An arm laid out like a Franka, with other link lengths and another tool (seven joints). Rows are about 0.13 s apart.
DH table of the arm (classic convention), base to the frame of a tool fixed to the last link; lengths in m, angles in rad. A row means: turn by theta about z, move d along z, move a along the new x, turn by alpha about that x. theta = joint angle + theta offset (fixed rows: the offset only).
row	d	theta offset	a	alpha
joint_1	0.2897	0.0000	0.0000	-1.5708
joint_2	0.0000	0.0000	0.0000	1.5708
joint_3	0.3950	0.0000	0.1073	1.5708
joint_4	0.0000	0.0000	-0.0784	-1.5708
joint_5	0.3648	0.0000	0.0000	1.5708
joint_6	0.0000	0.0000	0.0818	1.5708
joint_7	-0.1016	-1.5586	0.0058	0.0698
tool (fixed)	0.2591	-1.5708	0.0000	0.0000
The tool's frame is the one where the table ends.
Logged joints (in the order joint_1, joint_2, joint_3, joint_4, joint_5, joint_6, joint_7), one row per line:
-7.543, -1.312, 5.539, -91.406, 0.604, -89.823, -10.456
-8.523, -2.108, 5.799, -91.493, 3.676, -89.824, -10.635
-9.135, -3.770, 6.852, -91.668, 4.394, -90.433, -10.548
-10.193, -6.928, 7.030, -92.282, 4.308, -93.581, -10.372
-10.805, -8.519, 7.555, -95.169, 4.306, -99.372, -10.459
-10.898, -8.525, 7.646, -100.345, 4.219, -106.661, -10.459
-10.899, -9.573, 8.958, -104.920, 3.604, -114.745, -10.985
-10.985, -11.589, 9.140, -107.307, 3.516, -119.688, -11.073
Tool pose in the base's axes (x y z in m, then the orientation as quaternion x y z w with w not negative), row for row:
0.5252, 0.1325, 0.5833, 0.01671, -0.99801, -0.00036, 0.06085
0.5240, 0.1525, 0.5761, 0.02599, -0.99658, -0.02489, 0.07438
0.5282, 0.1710, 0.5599, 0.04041, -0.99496, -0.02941, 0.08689
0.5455, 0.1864, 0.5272, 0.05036, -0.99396, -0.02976, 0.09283
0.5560, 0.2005, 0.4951, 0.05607, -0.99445, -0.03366, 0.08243
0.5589, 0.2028, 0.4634, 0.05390, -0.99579, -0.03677, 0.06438
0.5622, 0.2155, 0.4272, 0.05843, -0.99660, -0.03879, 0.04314
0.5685, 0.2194, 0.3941, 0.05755, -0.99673, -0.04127, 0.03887
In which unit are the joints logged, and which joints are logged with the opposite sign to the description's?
The joints are logged in degrees. Opposite sign: joint_1, joint_2, joint_6, joint_7.
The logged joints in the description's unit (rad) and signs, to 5 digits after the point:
0.13165, 0.02290, 0.09667, -1.59534, 0.01054, 1.56771, 0.18249
0.14875, 0.03679, 0.10121, -1.59685, 0.06416, 1.56772, 0.18562
0.15944, 0.06580, 0.11959, -1.59991, 0.07669, 1.57835, 0.18410
0.17790, 0.12092, 0.12270, -1.61062, 0.07519, 1.63330, 0.18103
0.18858, 0.14868, 0.13186, -1.66101, 0.07515, 1.73437, 0.18254
0.19021, 0.14879, 0.13345, -1.75135, 0.07364, 1.86159, 0.18254
0.19022, 0.16708, 0.15635, -1.83120, 0.06290, 2.00268, 0.19172
0.19172, 0.20227, 0.15952, -1.87286, 0.06137, 2.08895, 0.19326

